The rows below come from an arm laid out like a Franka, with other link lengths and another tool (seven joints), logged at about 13 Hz.
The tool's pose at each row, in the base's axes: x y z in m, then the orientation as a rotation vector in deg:
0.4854 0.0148 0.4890 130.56 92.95 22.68
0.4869 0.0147 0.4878 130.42 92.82 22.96
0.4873 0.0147 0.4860 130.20 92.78 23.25
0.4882 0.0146 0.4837 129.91 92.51 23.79
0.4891 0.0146 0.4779 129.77 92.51 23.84
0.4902 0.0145 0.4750 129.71 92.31 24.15
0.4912 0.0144 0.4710 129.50 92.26 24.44
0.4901 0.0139 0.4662 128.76 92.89 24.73
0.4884 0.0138 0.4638 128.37 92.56 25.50
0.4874 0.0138 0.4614 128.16 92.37 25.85
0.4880 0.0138 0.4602 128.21 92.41 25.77
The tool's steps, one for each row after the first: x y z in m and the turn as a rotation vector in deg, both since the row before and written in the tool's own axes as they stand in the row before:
0.0003 0.0008 0.0017 -0.25 0.08 0.03
0.0000 -0.0004 0.0018 -0.26 0.10 -0.05
0.0001 -0.0002 0.0025 -0.50 0.14 0.06
0.0000 -0.0017 0.0056 -0.11 -0.01 -0.06
0.0001 -0.0003 0.0031 -0.23 0.10 0.11
0.0000 -0.0008 0.0040 -0.25 0.10 -0.04
-0.0011 -0.0029 0.0039 -0.27 0.22 -0.64
-0.0007 -0.0025 0.0014 -0.66 0.24 0.07
-0.0004 -0.0019 0.0017 -0.34 0.08 0.03
0.0001 0.0000 0.0013 0.08 -0.02 0.00

